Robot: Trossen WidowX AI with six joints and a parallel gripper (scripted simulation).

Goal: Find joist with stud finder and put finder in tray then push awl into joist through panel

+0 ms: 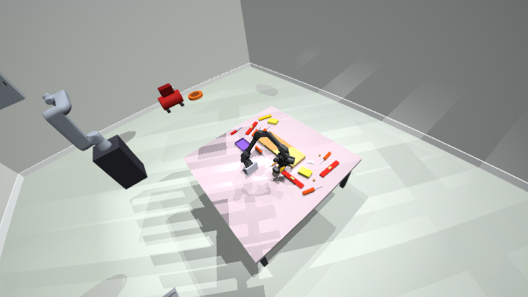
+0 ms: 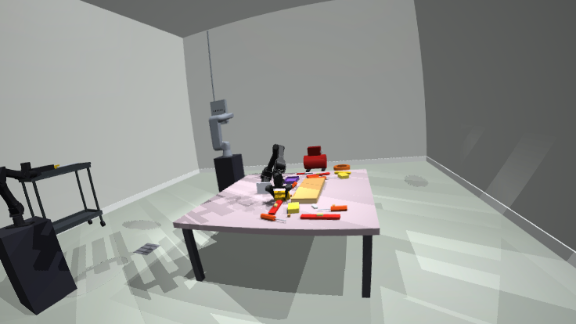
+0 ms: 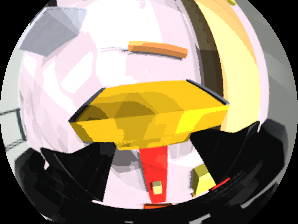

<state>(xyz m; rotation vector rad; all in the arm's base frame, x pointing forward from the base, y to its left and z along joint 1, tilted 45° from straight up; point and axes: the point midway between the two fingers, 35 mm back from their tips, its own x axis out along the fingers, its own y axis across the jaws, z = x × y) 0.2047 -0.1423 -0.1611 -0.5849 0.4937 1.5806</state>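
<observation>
Now: the orange-handled awl 20 mm behind my gripper tip, 110 mm to the left of it and 20 mm below it. The rest, counted from my gripper tip: yellow stud finder: 20 mm ahead, 10 mm to the left; purple tray: 80 mm behind, 540 mm to the left, 10 mm below.
</observation>
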